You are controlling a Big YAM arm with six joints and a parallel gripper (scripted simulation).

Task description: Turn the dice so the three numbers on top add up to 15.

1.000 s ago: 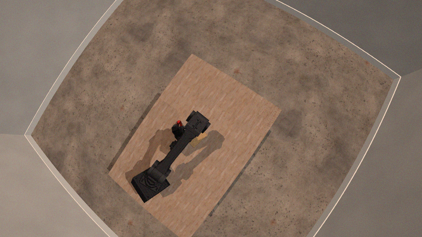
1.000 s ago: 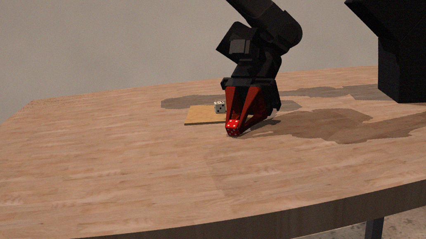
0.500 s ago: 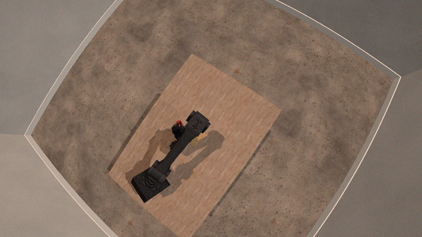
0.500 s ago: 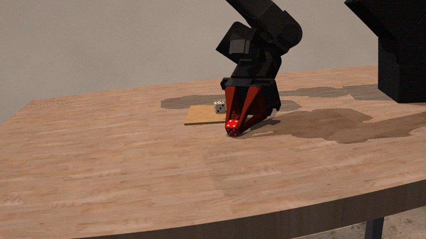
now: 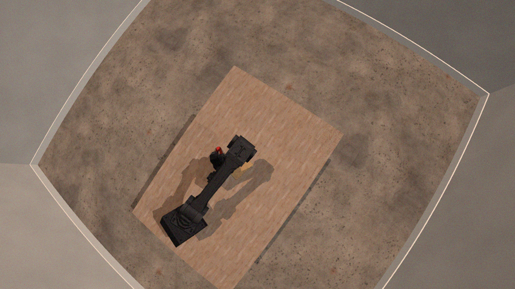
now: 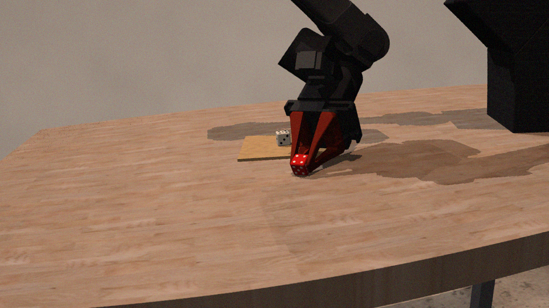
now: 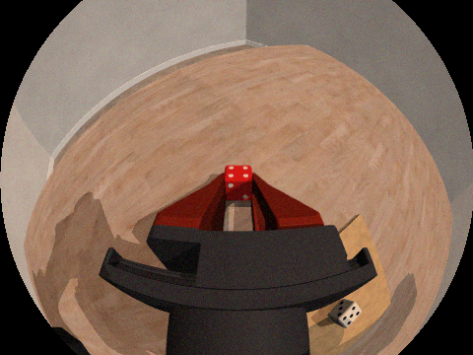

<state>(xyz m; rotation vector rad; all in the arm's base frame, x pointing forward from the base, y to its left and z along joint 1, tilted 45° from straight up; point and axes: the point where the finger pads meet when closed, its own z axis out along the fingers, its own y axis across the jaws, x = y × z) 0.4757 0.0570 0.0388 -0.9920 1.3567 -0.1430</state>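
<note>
Now: the red die right at my hand. The rest, counted from my hand: tan mat (5 cm behind, 14 cm to the right, 1 cm below); then black die (10 cm behind, 12 cm to the right); then white die (4 cm behind, 14 cm to the right).
</note>
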